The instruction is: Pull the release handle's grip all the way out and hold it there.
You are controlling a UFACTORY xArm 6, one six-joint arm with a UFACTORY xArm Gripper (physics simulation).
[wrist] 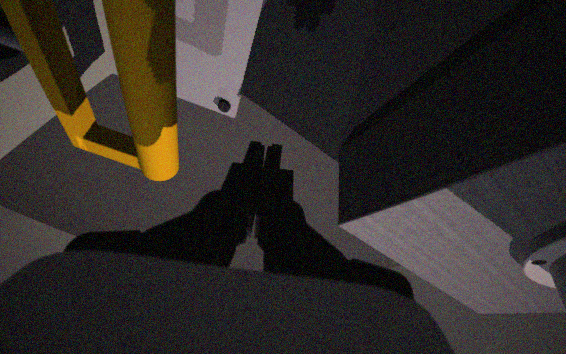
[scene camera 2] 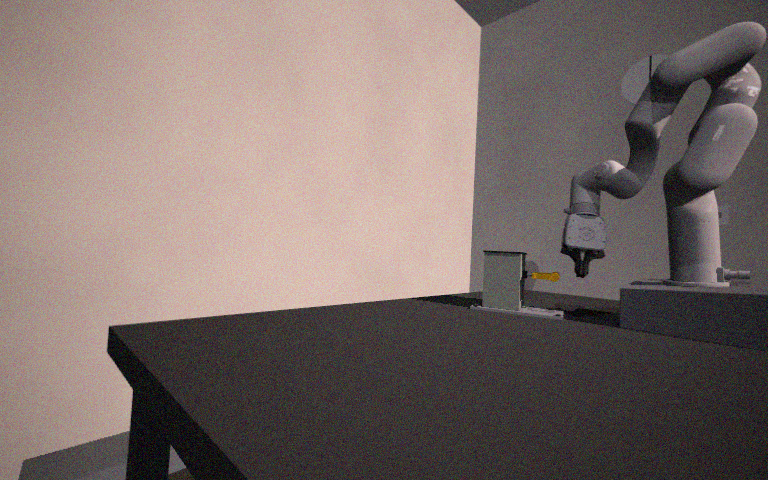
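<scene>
The release handle's yellow grip (scene camera 2: 545, 276) (wrist: 157, 100) sticks out from the right side of a pale upright housing (scene camera 2: 502, 280). A short dark piece of rod shows between the housing and the grip in the scene view. In the wrist view the grip is a yellow frame with a thick round bar, at the upper left. My gripper (scene camera 2: 581, 275) (wrist: 264, 166) is shut and empty, its fingertips together. It points down just beyond the grip's outer end, on the robot's side, with a gap between fingertips and grip.
The housing stands on a light base plate (scene camera 2: 543, 312) (wrist: 210, 85) at the far end of the dark table (scene camera 2: 362, 373). The robot's grey pedestal (scene camera 2: 690, 316) is at the right. A dark block (wrist: 440, 135) with a light face shows at the right of the wrist view.
</scene>
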